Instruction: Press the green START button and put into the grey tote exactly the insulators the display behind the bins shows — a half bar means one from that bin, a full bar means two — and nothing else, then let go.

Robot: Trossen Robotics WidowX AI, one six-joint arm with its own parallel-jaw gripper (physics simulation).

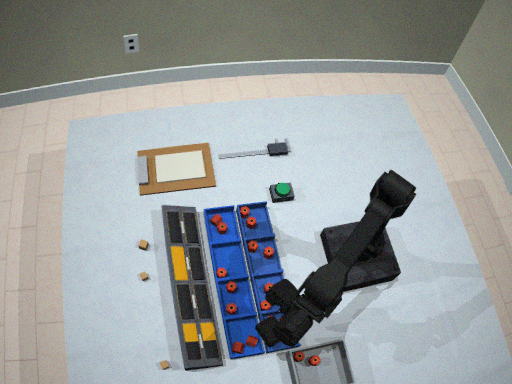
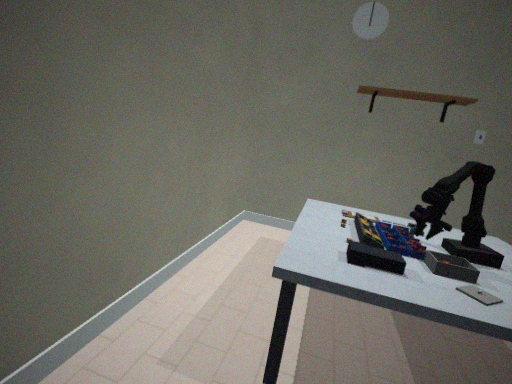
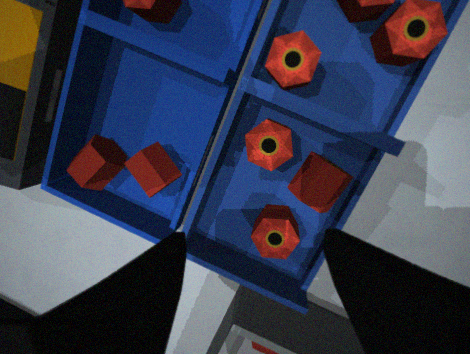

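Note:
The green START button [image 1: 283,189] stands behind the bins. The display [image 1: 200,364] shows a full yellow bar [image 1: 179,262] on the left of its second cell and half bars on both sides of its nearest cell; the other bars are dark. Two red insulators [image 1: 299,356] [image 1: 314,360] lie in the grey tote [image 1: 348,362] [image 2: 452,270]. My gripper [image 1: 274,314] [image 2: 425,235] [image 3: 255,241] is open and empty, above the nearest right-hand bin. There, two insulators [image 3: 269,145] [image 3: 275,238] show their holes and a third [image 3: 320,182] lies on its side.
The nearest left-hand bin holds two insulators [image 3: 97,162] [image 3: 153,169] on their sides. Other blue bins hold more insulators. A clipboard [image 1: 180,166] and caliper [image 1: 278,149] lie at the back. Small tan blocks [image 1: 143,245] lie left. A black box [image 2: 375,257] stands near the display.

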